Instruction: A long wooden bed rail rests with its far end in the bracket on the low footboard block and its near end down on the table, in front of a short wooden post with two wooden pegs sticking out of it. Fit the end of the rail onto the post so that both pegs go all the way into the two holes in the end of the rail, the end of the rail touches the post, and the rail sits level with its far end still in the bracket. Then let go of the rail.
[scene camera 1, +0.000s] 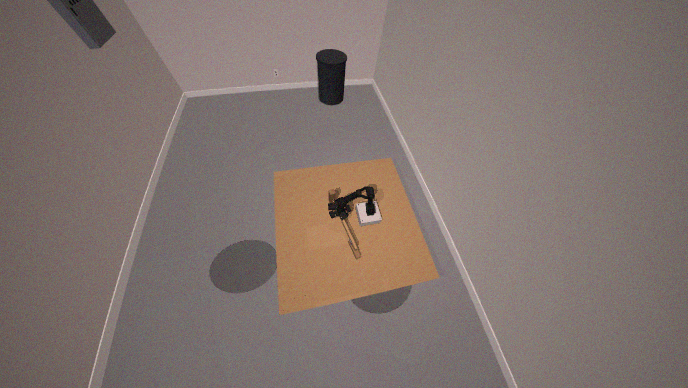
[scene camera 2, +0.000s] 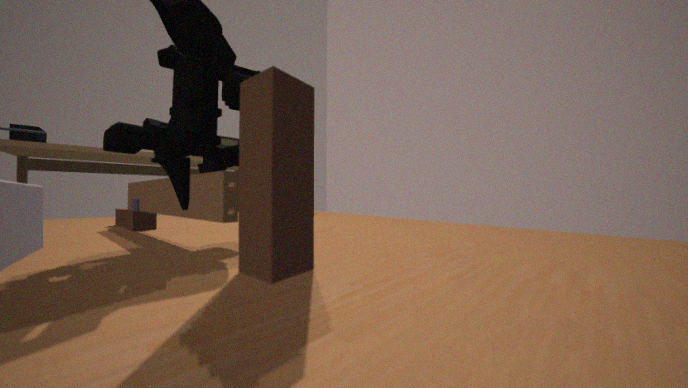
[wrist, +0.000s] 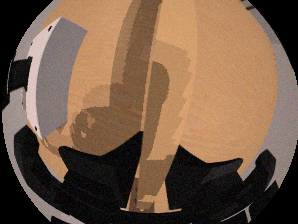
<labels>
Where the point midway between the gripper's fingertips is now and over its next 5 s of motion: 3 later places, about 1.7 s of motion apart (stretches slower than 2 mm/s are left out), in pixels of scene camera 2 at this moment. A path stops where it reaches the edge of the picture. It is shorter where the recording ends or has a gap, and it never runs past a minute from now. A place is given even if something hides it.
The gripper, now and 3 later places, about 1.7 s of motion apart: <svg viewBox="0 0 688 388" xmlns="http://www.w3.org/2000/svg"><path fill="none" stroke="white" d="M193 209L198 209L202 208L208 209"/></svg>
</labels>
